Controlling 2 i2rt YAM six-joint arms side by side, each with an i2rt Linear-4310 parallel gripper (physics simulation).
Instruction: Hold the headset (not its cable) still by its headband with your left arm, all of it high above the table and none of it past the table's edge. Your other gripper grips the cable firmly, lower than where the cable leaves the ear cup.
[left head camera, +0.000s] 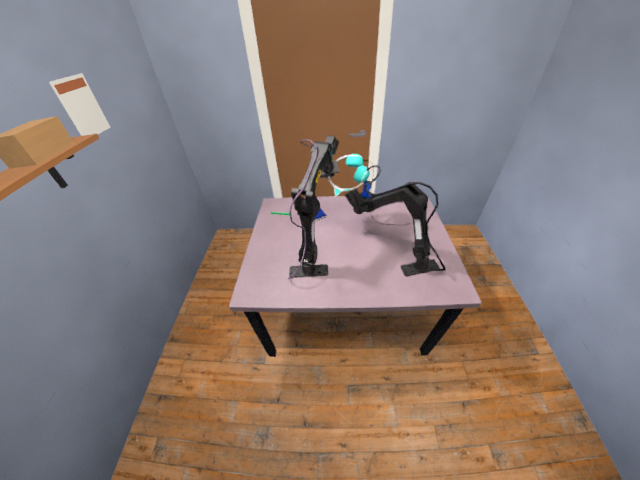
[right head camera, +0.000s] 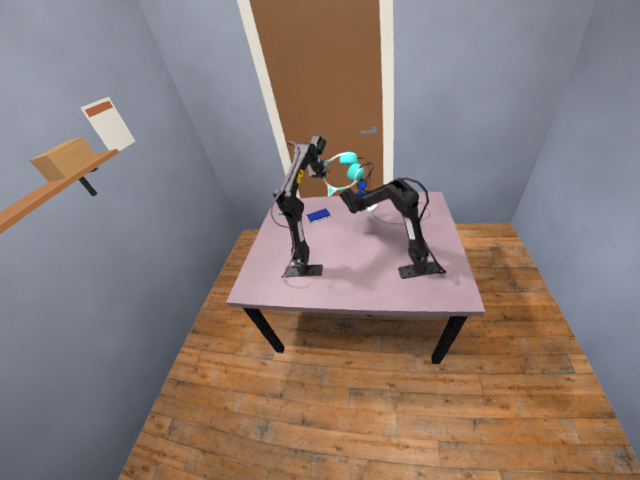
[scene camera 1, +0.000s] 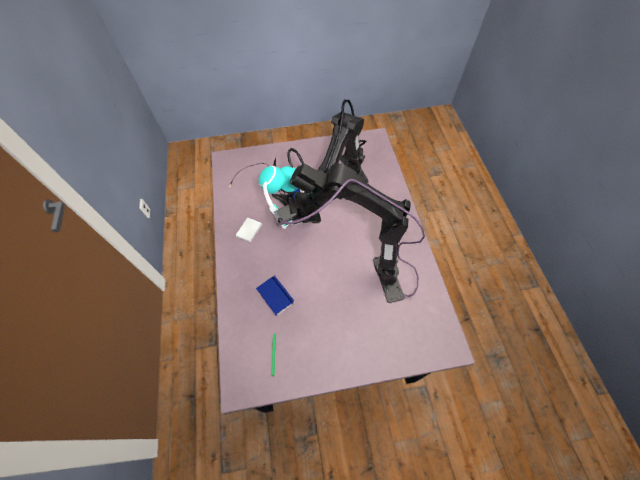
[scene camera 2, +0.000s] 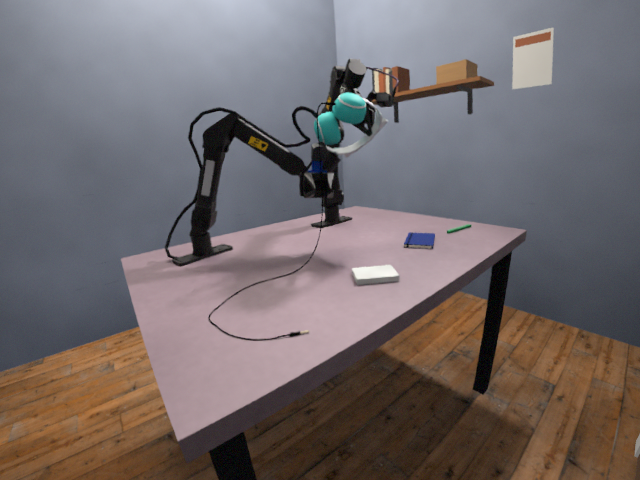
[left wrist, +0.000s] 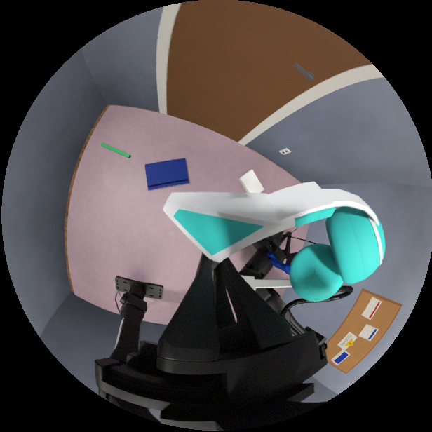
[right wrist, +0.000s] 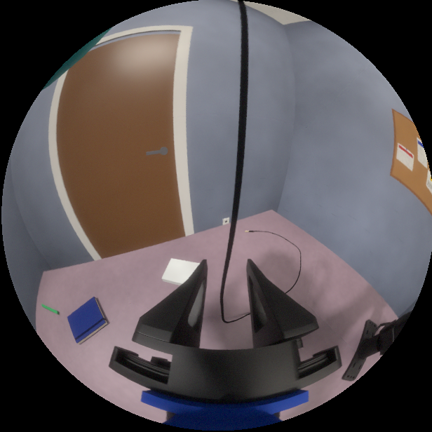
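Note:
The headset, with teal ear cups (left head camera: 361, 173) (scene camera 2: 349, 108) (left wrist: 356, 245) and a white headband (scene camera 2: 361, 144) (left wrist: 225, 205), hangs high above the table. My left gripper (left wrist: 211, 250) is shut on the headband. The thin black cable (scene camera 2: 248, 338) (right wrist: 244, 50) hangs from the ear cups to the table, where it curves to its plug. My right gripper (scene camera 2: 321, 186) (right wrist: 226, 263) is partly open below the ear cups. The cable shows in the gap between its fingertips in the right wrist view, touching neither; whether it is between them in depth I cannot tell.
A white box (scene camera 2: 375, 274) (right wrist: 180, 271), a blue notebook (scene camera 1: 275, 295) (scene camera 2: 419, 240) and a green pen (scene camera 1: 273, 354) (scene camera 2: 459, 228) lie on the pink table (scene camera 1: 351, 330). My two arms stand close together near the headset.

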